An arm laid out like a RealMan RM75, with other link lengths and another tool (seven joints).
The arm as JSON. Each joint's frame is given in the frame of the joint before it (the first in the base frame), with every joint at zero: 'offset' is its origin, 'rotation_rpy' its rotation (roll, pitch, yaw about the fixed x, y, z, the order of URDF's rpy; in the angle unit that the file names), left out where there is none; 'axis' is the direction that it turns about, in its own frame. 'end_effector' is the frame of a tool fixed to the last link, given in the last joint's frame.
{
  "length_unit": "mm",
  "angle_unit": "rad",
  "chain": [
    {
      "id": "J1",
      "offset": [
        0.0,
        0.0,
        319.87
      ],
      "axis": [
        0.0,
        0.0,
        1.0
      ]
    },
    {
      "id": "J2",
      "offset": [
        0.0,
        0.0,
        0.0
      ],
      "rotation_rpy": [
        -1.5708,
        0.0,
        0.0
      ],
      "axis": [
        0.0,
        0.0,
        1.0
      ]
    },
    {
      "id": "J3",
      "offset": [
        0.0,
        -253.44,
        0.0
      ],
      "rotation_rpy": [
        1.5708,
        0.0,
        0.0
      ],
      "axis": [
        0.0,
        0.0,
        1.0
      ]
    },
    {
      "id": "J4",
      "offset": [
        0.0,
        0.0,
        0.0
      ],
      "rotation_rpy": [
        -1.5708,
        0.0,
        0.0
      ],
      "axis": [
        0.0,
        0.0,
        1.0
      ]
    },
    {
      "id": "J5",
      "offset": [
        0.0,
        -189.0,
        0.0
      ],
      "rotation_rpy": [
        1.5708,
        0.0,
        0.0
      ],
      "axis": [
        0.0,
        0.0,
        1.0
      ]
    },
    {
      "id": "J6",
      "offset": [
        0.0,
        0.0,
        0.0
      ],
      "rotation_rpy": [
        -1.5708,
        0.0,
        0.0
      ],
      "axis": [
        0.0,
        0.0,
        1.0
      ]
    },
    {
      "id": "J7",
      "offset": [
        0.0,
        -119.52,
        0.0
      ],
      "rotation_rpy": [
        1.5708,
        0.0,
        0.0
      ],
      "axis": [
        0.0,
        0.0,
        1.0
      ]
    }
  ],
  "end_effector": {
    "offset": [
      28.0,
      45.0,
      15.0
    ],
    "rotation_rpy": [
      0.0,
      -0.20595,
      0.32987
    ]
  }
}
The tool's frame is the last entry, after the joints.
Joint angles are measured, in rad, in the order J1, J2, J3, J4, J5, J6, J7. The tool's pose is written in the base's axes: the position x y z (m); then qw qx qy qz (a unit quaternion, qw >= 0). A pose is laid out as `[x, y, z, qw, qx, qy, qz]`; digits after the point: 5 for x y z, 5 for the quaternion.
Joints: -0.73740 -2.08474 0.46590 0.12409 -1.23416 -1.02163 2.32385
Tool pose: [-0.20493, 0.32568, 0.01293, 0.31091, -0.94657, -0.06553, -0.05516]
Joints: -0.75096 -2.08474 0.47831 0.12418 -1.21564 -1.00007 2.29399
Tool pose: [-0.20332, 0.32821, 0.01045, 0.30207, -0.94978, -0.06810, -0.04503]
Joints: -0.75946 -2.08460 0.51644 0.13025 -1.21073 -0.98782 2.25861
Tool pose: [-0.20226, 0.32899, 0.00843, 0.29011, -0.95393, -0.06780, -0.03545]
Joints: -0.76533 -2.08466 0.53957 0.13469 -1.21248 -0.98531 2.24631
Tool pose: [-0.20078, 0.32945, 0.00755, 0.28461, -0.95604, -0.06318, -0.03156]
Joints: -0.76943 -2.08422 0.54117 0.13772 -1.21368 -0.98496 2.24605
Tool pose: [-0.19954, 0.33086, 0.00815, 0.28577, -0.95588, -0.06031, -0.03150]
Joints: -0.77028 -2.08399 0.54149 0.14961 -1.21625 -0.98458 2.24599
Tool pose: [-0.19922, 0.33328, 0.01026, 0.29103, -0.95452, -0.05713, -0.03063]
